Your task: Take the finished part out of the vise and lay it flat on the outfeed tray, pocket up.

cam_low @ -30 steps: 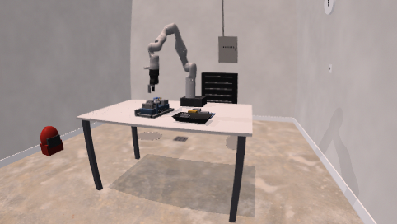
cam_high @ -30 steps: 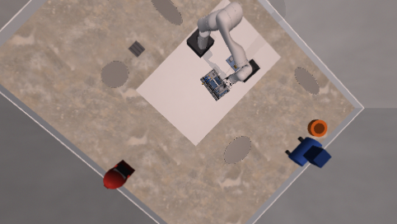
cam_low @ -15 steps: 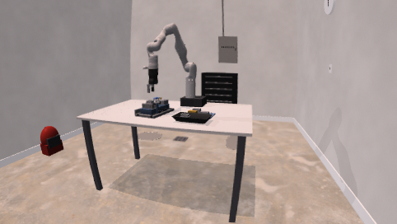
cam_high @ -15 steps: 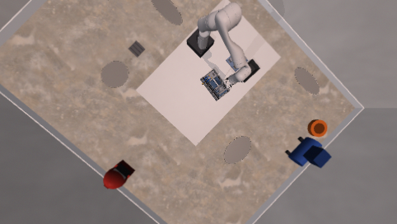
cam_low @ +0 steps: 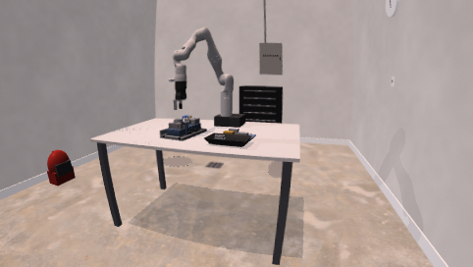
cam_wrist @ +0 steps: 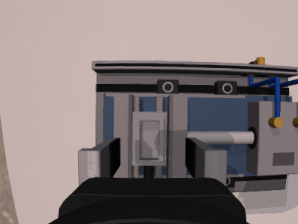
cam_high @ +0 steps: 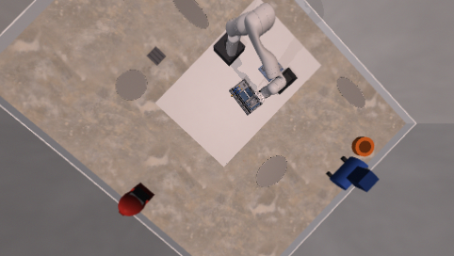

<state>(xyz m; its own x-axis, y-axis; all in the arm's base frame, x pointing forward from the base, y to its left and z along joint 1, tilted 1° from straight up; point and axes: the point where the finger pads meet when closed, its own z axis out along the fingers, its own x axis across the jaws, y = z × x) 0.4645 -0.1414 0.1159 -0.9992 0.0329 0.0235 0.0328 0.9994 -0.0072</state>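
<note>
Right now the screw rod is 120 mm below my hand and 80 mm behind it. Round my hand: orange block: 320 mm to the left, 170 mm below, 70 mm behind; then blue plate: 360 mm to the left, 190 mm below, 120 mm behind; then vise: 160 mm below, 70 mm behind.
</note>
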